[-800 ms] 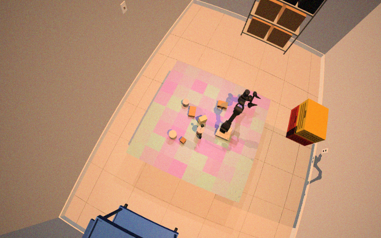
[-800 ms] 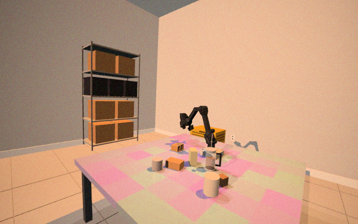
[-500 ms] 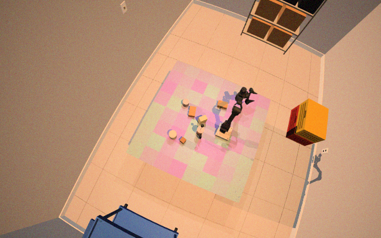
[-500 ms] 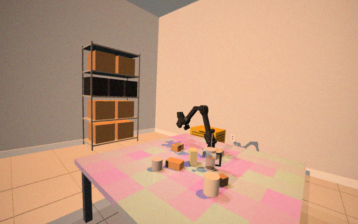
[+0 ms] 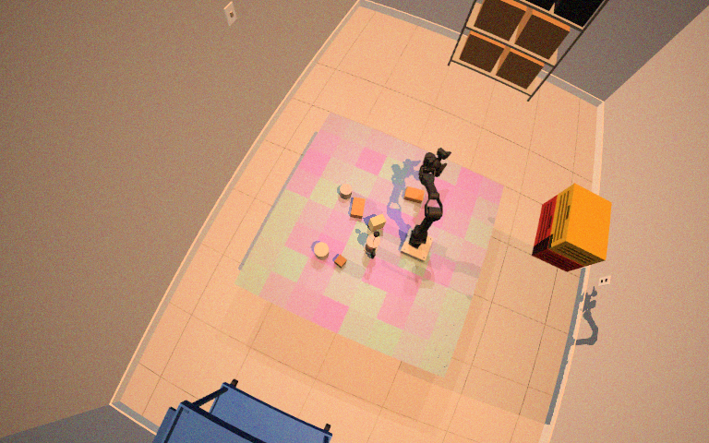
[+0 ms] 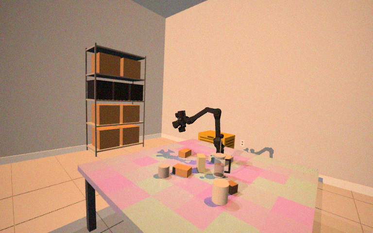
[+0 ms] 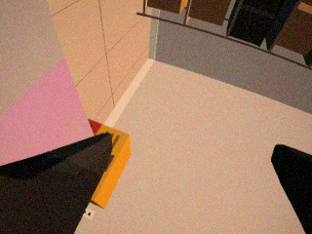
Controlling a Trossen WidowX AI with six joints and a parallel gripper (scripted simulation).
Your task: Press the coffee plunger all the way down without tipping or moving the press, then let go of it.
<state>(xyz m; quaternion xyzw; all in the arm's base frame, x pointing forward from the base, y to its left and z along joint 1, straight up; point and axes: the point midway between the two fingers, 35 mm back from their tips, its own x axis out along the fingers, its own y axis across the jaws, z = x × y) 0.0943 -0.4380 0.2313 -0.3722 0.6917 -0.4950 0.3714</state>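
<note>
My gripper tip is now 120 mm short of the coffee press, 640 mm to the right of it and 140 mm above it. From my gripper tip the other things lie so: cream block: 170 mm ahead, 490 mm to the left, 220 mm below.
</note>
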